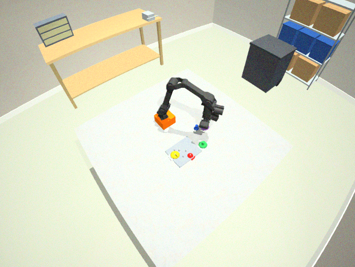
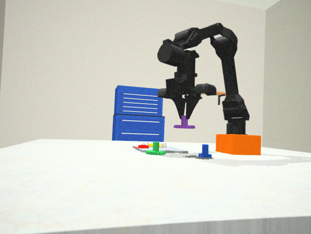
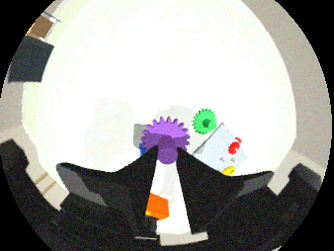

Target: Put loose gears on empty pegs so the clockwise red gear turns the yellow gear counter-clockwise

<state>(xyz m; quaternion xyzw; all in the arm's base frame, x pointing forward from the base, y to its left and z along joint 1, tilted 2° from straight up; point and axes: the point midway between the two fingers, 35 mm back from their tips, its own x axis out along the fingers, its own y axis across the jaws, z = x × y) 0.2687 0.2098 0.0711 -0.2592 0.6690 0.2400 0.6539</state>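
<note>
Now: gripper tip 220 mm to the left of the grey board, 110 mm above it and 50 mm short of it. Also, from my gripper tip: large purple gear 10 mm below; then green gear 100 mm below, 80 mm ahead, 60 mm to the right; then small blue gear 100 mm below, 80 mm behind, 20 mm to the right.
</note>
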